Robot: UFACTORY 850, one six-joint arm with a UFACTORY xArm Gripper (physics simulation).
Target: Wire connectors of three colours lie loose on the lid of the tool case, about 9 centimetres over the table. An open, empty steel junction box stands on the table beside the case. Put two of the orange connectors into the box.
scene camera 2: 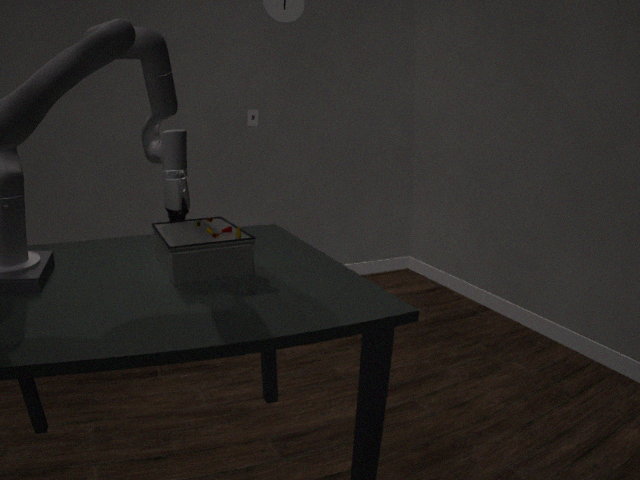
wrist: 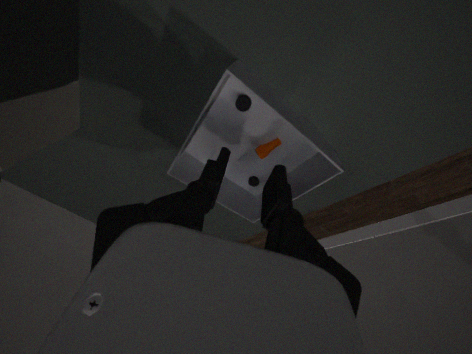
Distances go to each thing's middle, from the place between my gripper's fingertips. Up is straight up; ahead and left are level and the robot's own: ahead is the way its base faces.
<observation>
The steel junction box [wrist: 243, 112] is 10 mm below my hand.
</observation>
